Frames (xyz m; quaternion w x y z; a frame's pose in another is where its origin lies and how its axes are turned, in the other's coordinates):
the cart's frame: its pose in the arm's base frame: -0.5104 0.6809 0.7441 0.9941 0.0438 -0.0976 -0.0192
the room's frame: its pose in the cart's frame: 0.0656 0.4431 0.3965 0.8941 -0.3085 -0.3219 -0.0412
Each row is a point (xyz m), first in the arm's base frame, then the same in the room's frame.
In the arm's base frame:
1: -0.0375 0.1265 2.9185
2: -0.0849 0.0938 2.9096
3: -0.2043 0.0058 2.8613
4: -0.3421 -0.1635 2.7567
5: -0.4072 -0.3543 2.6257
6: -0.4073 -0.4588 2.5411
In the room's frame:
1: 1.5777 -1.2856 0.0967
2: 1.5386 -1.3281 0.1042
3: 1.4202 -1.4297 0.1063
4: 1.2445 -1.5845 0.0452
5: 1.0961 -1.7184 -0.0884
6: 1.0286 -1.7728 -0.1912

